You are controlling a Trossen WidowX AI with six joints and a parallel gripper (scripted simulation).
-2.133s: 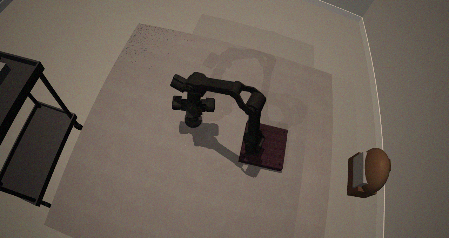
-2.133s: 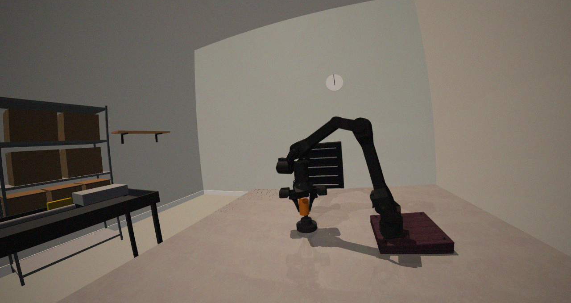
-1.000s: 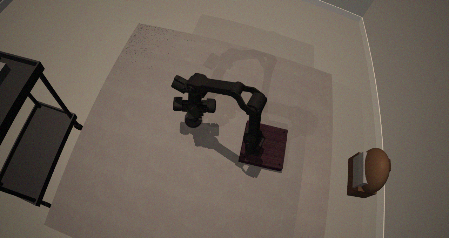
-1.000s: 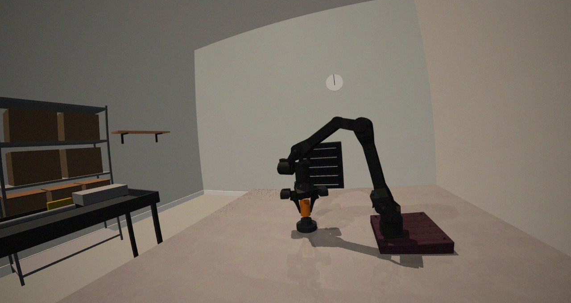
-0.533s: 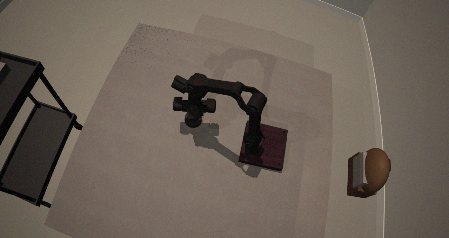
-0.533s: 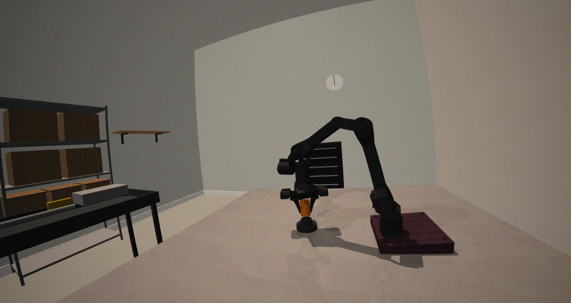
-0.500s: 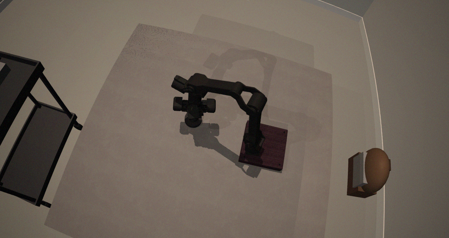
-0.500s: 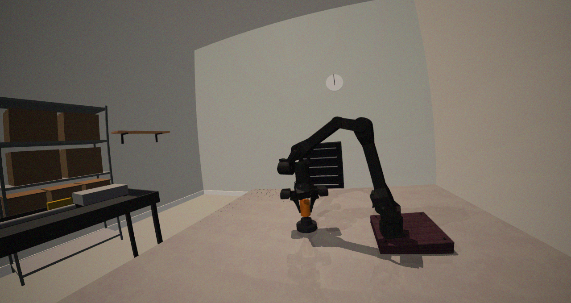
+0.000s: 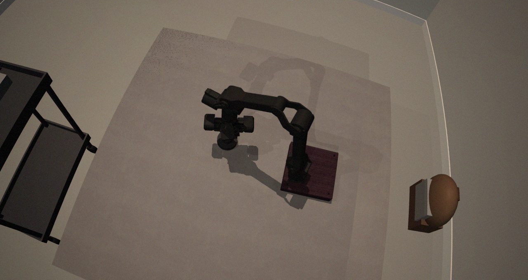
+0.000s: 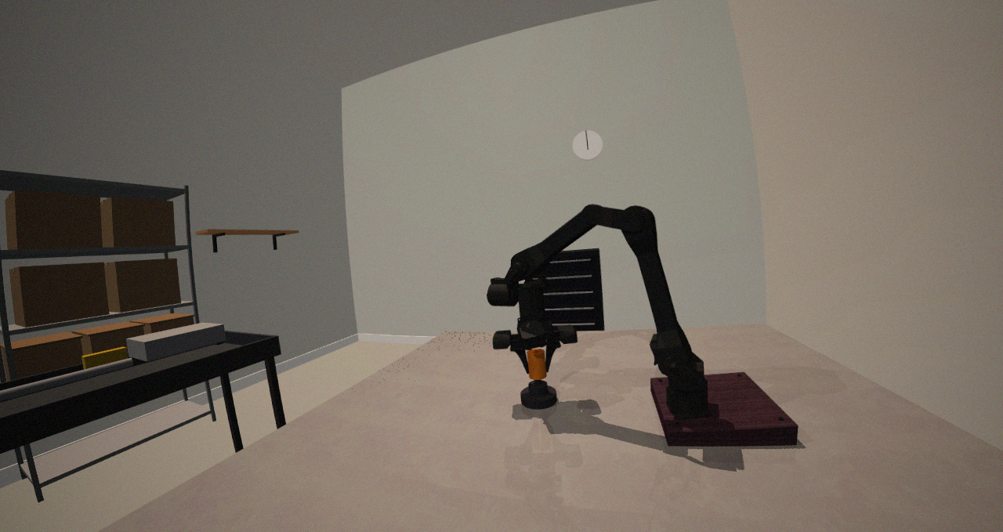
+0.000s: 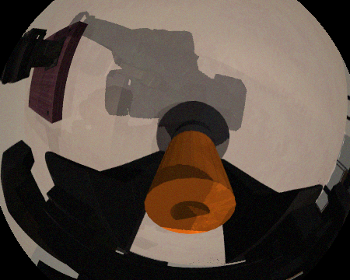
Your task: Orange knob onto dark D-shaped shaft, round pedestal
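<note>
My gripper tip is now 20 mm below the orange knob. Round my gripper tip: dark pedestal (40 mm below).
</note>
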